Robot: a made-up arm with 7 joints. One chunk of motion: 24 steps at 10 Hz.
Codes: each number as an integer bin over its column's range. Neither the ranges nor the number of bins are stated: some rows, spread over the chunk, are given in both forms.
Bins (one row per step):
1: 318 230 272 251 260 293 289
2: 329 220 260 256 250 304 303
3: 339 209 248 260 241 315 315
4: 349 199 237 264 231 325 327
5: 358 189 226 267 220 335 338
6: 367 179 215 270 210 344 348
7: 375 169 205 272 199 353 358
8: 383 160 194 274 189 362 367
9: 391 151 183 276 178 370 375
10: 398 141 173 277 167 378 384
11: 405 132 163 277 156 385 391
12: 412 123 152 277 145 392 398
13: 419 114 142 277 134 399 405
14: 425 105 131 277 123 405 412
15: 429 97 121 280 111 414 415
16: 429 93 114 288 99 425 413
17: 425 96 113 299 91 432 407
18: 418 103 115 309 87 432 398
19: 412 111 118 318 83 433 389
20: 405 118 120 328 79 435 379
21: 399 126 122 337 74 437 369
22: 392 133 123 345 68 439 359
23: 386 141 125 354 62 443 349
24: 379 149 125 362 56 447 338
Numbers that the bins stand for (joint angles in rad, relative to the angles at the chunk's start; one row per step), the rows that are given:
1: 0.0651 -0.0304 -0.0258 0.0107 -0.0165 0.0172 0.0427
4: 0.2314 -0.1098 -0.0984 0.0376 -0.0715 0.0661 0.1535
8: 0.4137 -0.2098 -0.1876 0.0584 -0.1512 0.1226 0.2701
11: 0.5316 -0.2816 -0.2519 0.0646 -0.2139 0.1577 0.3401
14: 0.6389 -0.3508 -0.3183 0.0646 -0.2765 0.1882 0.4013
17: 0.6389 -0.3739 -0.3556 0.1102 -0.3373 0.2294 0.3868
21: 0.4995 -0.2970 -0.3369 0.1891 -0.3695 0.2370 0.2759
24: 0.3922 -0.2380 -0.3307 0.2409 -0.4037 0.2523 0.1856
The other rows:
2: 0.1241 -0.0560 -0.0507 0.0210 -0.0354 0.0340 0.0835
3: 0.1777 -0.0842 -0.0756 0.0293 -0.0525 0.0508 0.1185
5: 0.2796 -0.1355 -0.1212 0.0439 -0.0924 0.0814 0.1856
6: 0.3279 -0.1611 -0.1440 0.0501 -0.1114 0.0951 0.2147
7: 0.3708 -0.1868 -0.1648 0.0542 -0.1323 0.1088 0.2439
9: 0.4566 -0.2329 -0.2104 0.0625 -0.1721 0.1348 0.2934
10: 0.4941 -0.2585 -0.2311 0.0646 -0.1930 0.1470 0.3197
12: 0.5692 -0.3047 -0.2747 0.0646 -0.2348 0.1684 0.3605
13: 0.6067 -0.3277 -0.2954 0.0646 -0.2556 0.1790 0.3809
15: 0.6603 -0.3713 -0.3390 0.0708 -0.2993 0.2019 0.4101
16: 0.6603 -0.3816 -0.3535 0.0874 -0.3221 0.2187 0.4042
18: 0.6013 -0.3559 -0.3514 0.1310 -0.3449 0.2294 0.3605
19: 0.5692 -0.3354 -0.3452 0.1496 -0.3524 0.2309 0.3343
20: 0.5316 -0.3175 -0.3411 0.1704 -0.3600 0.2340 0.3051
22: 0.4619 -0.2790 -0.3349 0.2057 -0.3809 0.2401 0.2468
23: 0.4297 -0.2585 -0.3307 0.2243 -0.3923 0.2462 0.2176

